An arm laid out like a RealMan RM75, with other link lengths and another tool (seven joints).
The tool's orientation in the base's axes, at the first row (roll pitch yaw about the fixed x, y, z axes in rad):
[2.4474, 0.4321, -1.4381]
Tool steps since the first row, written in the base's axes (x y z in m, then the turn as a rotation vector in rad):
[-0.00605, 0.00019, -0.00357, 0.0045, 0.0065, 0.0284]
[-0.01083, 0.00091, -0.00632, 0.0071, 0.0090, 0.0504]
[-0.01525, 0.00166, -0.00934, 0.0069, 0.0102, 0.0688]
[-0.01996, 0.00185, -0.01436, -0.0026, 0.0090, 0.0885]
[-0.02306, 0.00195, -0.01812, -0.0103, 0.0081, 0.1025]
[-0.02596, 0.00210, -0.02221, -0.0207, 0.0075, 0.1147]
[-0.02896, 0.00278, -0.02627, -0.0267, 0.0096, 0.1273]
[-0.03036, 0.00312, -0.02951, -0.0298, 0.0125, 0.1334]
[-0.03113, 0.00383, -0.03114, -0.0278, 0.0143, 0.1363]
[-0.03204, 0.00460, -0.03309, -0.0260, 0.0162, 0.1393]
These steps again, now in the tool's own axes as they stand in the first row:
[0.00060, 0.00225, 0.00663, -0.0172, 0.0108, -0.0213]
[0.00053, 0.00386, 0.01195, -0.0284, 0.0208, -0.0379]
[0.00058, 0.00504, 0.01723, -0.0372, 0.0312, -0.0503]
[0.00195, 0.00548, 0.02396, -0.0455, 0.0500, -0.0579]
[0.00306, 0.00551, 0.02871, -0.0515, 0.0641, -0.0627]
[0.00429, 0.00518, 0.03356, -0.0573, 0.0789, -0.0643]
[0.00502, 0.00475, 0.03858, -0.0652, 0.0898, -0.0685]
[0.00590, 0.00376, 0.04187, -0.0707, 0.0946, -0.0700]
[0.00585, 0.00311, 0.04370, -0.0733, 0.0941, -0.0730]
[0.00587, 0.00236, 0.04585, -0.0760, 0.0939, -0.0758]

